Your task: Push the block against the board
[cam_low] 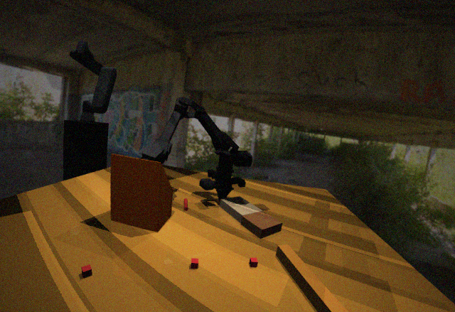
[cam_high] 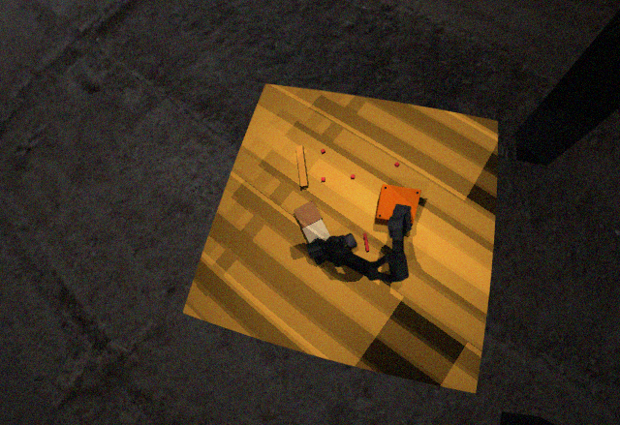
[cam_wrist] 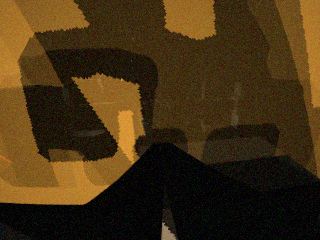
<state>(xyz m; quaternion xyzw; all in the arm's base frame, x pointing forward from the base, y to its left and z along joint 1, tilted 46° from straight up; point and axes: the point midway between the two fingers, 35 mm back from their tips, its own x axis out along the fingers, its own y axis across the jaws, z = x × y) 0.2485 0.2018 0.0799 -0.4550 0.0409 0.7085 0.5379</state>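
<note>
Right now the flat brown square block is 160 mm ahead of my gripper tip, 150 mm to the right of it and 10 mm above it. Round my gripper tip: red peg (130 mm behind, 70 mm to the right).
</note>
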